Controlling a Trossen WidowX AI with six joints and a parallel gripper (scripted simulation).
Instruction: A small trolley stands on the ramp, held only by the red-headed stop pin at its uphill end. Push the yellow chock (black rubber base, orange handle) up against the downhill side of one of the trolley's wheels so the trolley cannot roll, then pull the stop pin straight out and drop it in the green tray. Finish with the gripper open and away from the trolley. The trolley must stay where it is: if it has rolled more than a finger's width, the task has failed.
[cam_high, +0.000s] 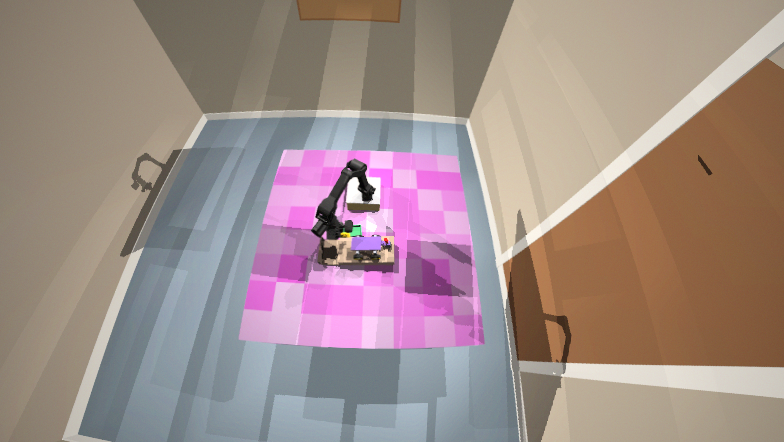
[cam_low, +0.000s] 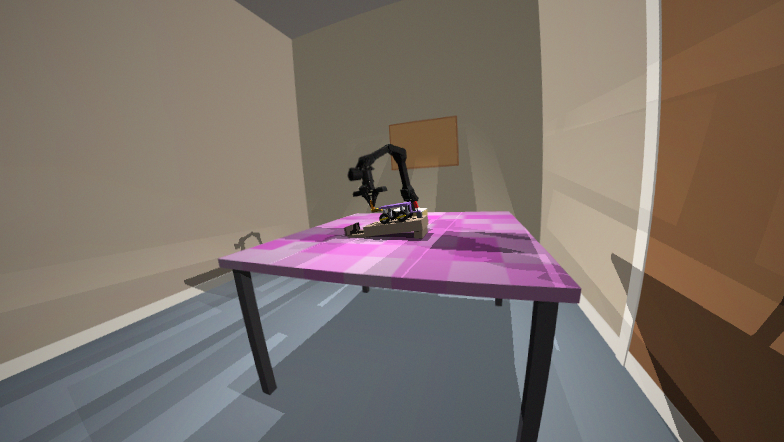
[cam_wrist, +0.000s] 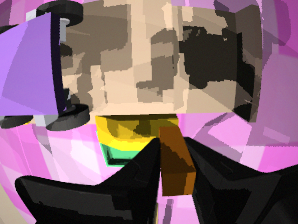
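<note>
My gripper tip is 60 mm short of the red-headed stop pin, 260 mm to the right of it and 10 mm above it. Round my gripper tip: purple trolley: 70 mm ahead, 150 mm to the left, 30 mm below; dark end stop: 40 mm ahead, 110 mm to the right, 110 mm below; yellow chock: 20 mm to the left, 10 mm below.
</note>
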